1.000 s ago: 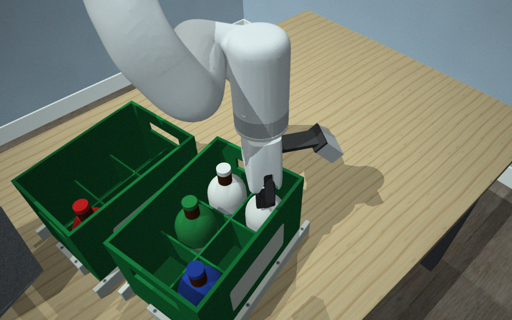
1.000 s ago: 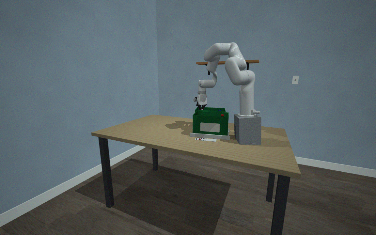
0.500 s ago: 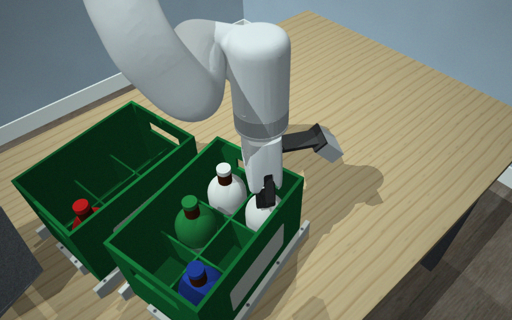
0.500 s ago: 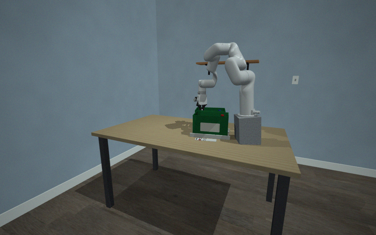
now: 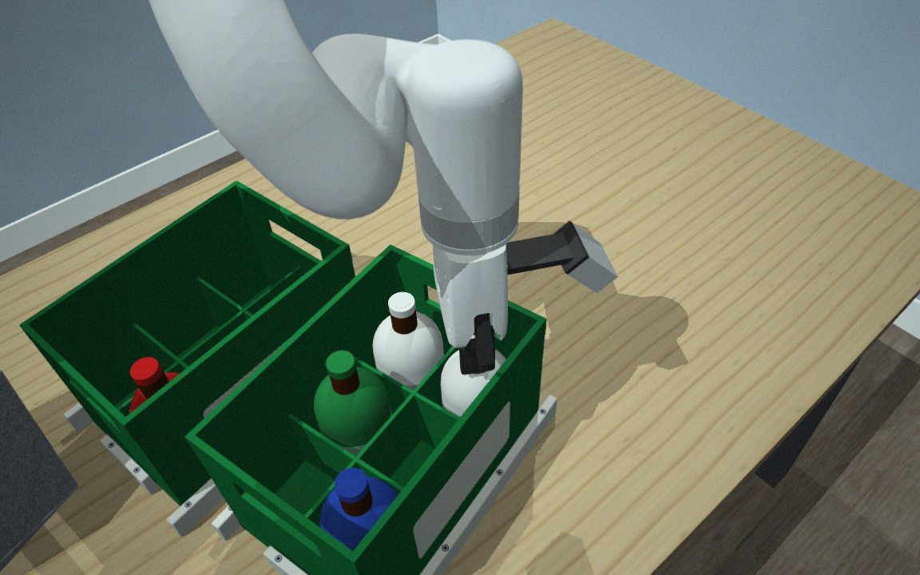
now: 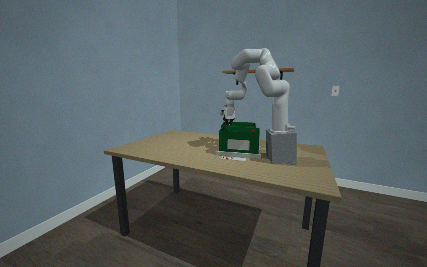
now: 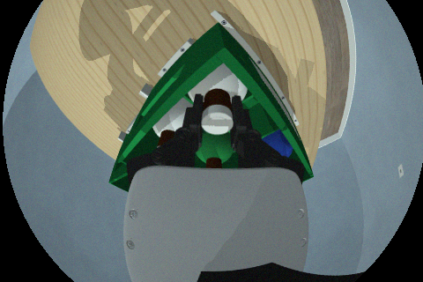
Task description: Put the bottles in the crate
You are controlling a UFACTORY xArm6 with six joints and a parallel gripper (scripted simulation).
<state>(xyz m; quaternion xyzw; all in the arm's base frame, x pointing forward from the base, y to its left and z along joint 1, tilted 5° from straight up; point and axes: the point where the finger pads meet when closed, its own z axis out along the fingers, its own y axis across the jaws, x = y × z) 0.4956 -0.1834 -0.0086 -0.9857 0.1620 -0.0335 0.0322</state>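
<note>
My hand is 12 cm past the green bottle, 4 cm to the right of it and 7 cm above it. Round my hand: blue bottle (16 cm behind, 8 cm to the right, 7 cm below); pick list (25 cm behind, 34 cm to the left, 16 cm below); red-label bottle (28 cm behind, 12 cm to the left, 7 cm below).
</note>
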